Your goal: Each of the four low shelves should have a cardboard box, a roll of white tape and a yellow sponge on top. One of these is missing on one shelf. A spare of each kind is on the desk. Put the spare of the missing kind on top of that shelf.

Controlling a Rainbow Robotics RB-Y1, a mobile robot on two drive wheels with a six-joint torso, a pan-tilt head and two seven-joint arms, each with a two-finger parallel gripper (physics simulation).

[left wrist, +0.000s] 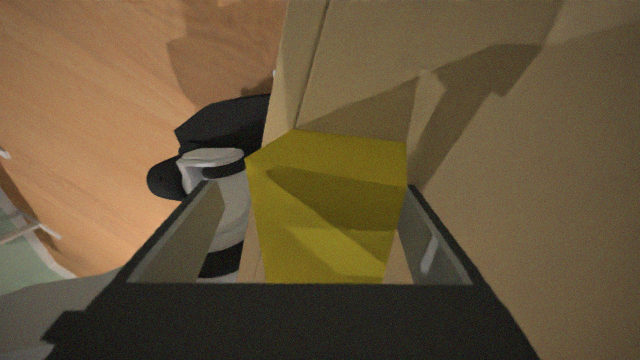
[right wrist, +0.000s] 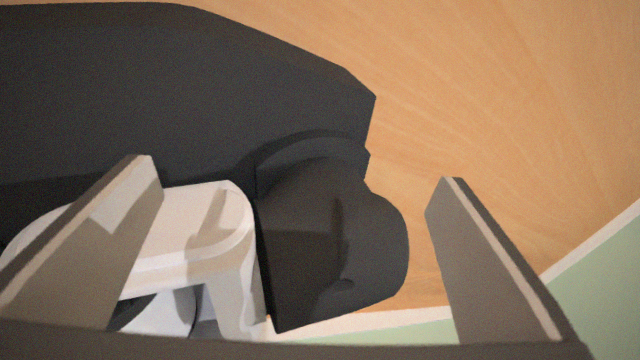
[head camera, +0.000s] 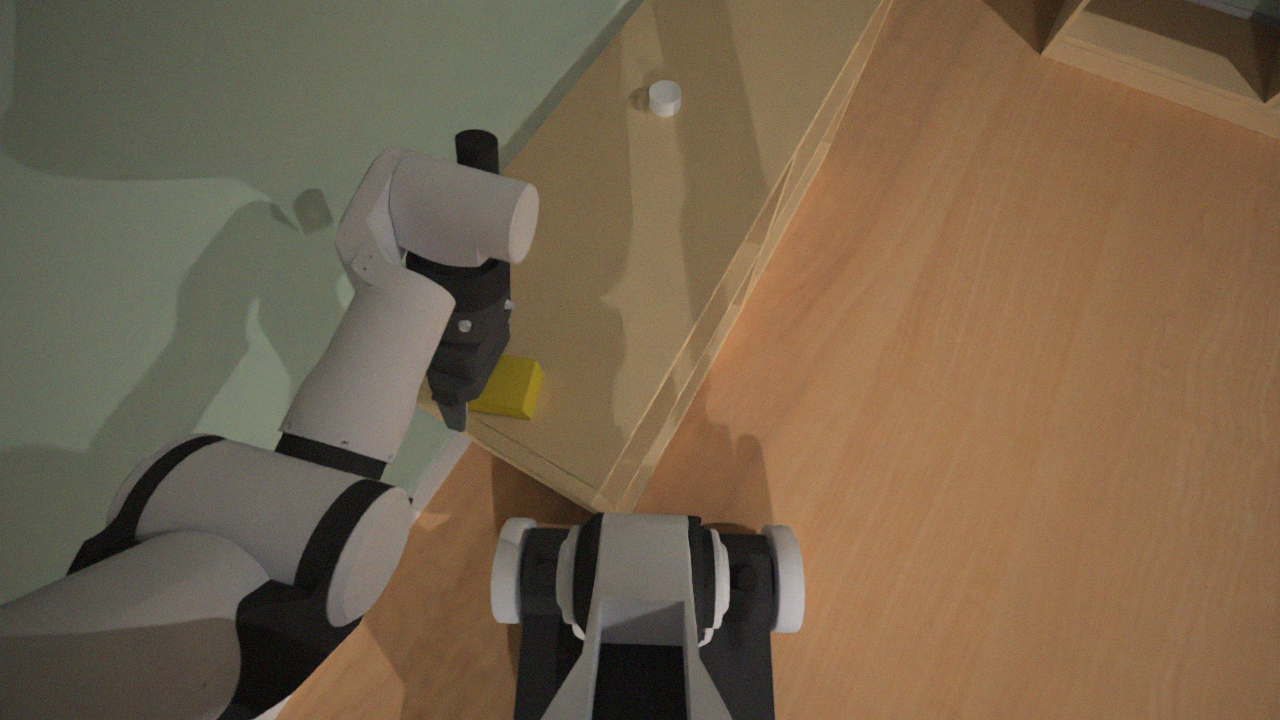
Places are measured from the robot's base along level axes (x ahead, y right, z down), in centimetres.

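Pixels of known places: left gripper, between the fingertips: (left wrist: pixel 309 195) (head camera: pixel 475 392); right gripper, between the fingertips: (right wrist: pixel 298 186).
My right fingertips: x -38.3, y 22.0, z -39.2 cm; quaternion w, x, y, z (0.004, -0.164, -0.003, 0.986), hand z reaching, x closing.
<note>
Behind a point stands the place of what it marks.
A yellow sponge (head camera: pixel 507 388) @(x 20.7, y -15.9, z -65.6 cm) (left wrist: pixel 327 200) @(x 23.1, y -22.1, z -65.6 cm) rests on top of the low shelf (head camera: pixel 581 313) @(x 32.7, y -8.8, z -61.1 cm) (left wrist: pixel 550 200) @(x 32.1, y -20.0, z -61.1 cm), near its lower left end in the head view. My left gripper (head camera: pixel 452 413) (left wrist: pixel 309 195) @(x 21.0, y -20.5, z -63.0 cm) is open, with its fingers on either side of the sponge and apart from it; part of the sponge is hidden behind it in the head view. A roll of white tape (head camera: pixel 664 98) @(x 68.1, y 1.7, z -63.5 cm) stands on the same shelf top, farther up in the picture. A cardboard box does not show on the visible part of this shelf. My right gripper (right wrist: pixel 298 186) @(x -38.3, y 22.0, z -39.2 cm) is open and empty, over the robot's base.
Another wooden shelf unit (head camera: pixel 1154 85) @(x 144.2, y 155.9, z -2.9 cm) stands at the upper right of the head view. The green wall (head camera: pixel 134 313) @(x 22.9, y -47.7, z -79.5 cm) runs along the shelf's left side. The robot's base (head camera: pixel 644 591) (right wrist: pixel 175 90) @(x -32.1, y 16.6, z -16.9 cm) is close to the shelf's lower end, on the wooden floor (head camera: pixel 984 402) @(x 40.4, y 81.9, z 0.0 cm).
</note>
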